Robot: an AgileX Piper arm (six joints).
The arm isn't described. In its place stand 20 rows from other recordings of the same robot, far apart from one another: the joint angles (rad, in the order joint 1, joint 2, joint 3, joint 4, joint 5, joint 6), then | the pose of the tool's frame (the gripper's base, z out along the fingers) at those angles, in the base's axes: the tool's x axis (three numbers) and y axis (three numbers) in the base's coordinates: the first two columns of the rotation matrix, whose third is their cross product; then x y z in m.
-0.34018 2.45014 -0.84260 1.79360 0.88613 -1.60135 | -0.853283, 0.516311, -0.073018, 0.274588, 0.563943, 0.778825, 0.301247, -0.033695, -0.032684
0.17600 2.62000 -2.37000 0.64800 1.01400 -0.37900 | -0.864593, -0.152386, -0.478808, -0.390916, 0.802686, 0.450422, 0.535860, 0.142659, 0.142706
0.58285 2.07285 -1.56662 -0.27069 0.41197 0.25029 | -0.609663, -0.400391, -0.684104, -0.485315, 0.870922, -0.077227, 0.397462, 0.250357, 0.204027
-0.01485 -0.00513 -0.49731 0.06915 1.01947 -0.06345 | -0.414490, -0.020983, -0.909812, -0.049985, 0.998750, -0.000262, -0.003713, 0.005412, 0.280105
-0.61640 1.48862 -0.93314 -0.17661 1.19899 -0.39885 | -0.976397, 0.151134, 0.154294, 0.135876, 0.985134, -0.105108, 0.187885, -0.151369, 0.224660
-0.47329 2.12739 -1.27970 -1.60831 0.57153 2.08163 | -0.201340, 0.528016, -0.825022, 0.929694, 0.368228, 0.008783, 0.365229, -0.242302, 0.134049
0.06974 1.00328 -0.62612 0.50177 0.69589 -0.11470 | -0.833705, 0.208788, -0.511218, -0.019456, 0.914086, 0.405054, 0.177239, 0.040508, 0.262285
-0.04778 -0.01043 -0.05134 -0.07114 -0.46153 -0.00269 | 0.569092, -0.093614, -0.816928, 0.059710, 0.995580, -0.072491, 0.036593, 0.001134, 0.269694
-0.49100 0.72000 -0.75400 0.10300 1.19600 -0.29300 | -0.858040, 0.173852, -0.483264, 0.219581, 0.974807, -0.039185, 0.094635, -0.040726, 0.310795
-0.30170 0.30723 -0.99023 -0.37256 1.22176 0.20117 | -0.356125, 0.177993, -0.917329, 0.602060, 0.794476, -0.079576, -0.023602, -0.025254, 0.400085
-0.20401 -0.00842 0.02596 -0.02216 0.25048 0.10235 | -0.158675, 0.115331, -0.980572, 0.221429, 0.972012, 0.078493, 0.054160, -0.011715, 0.182263
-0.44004 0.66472 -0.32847 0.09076 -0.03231 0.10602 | -0.107150, 0.266497, -0.957861, 0.458346, 0.868168, 0.190270, 0.125504, -0.059386, 0.267511
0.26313 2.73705 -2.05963 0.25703 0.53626 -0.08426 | -0.900574, -0.101379, -0.422715, -0.191423, 0.965553, 0.176252, 0.513835, 0.150655, -0.003530
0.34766 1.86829 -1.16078 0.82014 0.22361 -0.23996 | -0.793585, 0.276670, -0.541920, -0.022005, 0.877009, 0.479969, 0.371714, 0.150396, 0.191029
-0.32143 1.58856 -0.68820 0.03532 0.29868 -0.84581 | -0.811253, -0.494704, -0.311668, -0.402886, 0.859262, -0.315202, 0.258597, -0.085110, 0.156048
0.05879 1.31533 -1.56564 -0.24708 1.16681 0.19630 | -0.715717, 0.052865, -0.696387, 0.166673, 0.981248, -0.096810, 0.256704, -0.005391, 0.445062
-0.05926 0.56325 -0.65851 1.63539 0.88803 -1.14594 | -0.133429, 0.326812, -0.935623, -0.742731, 0.592072, 0.312731, 0.084107, 0.065587, 0.388454
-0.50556 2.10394 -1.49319 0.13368 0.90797 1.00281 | 0.010333, 0.999629, 0.025181, 0.984440, -0.014588, 0.175117, 0.370246, -0.194020, 0.150693
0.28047 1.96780 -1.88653 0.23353 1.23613 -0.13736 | -0.881031, -0.314067, -0.353761, -0.394971, 0.899933, 0.184709, 0.403662, 0.136979, 0.308539
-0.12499 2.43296 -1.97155 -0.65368 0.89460 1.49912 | -0.189161, 0.794337, -0.577276, 0.936810, 0.322176, 0.136343, 0.504007, -0.106827, 0.133009
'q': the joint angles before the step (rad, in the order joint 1, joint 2, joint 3, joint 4, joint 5, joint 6). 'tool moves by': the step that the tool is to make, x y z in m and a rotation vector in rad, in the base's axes. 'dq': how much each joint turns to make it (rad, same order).
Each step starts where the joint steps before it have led.
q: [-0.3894 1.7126 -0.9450 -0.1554 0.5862 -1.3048]
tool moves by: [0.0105 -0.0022 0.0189 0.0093 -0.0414 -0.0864]
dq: [0.0080 -0.0090 -0.0722 0.0000 0.0553 0.0926]
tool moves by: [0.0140 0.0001 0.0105 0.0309 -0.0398 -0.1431]
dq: [0.0193 0.0214 -0.0744 -0.0127 0.0450 0.1740]
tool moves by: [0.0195 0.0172 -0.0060 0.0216 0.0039 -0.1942]
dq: [0.0836 0.0610 -0.0611 -0.0926 0.0594 0.3354]
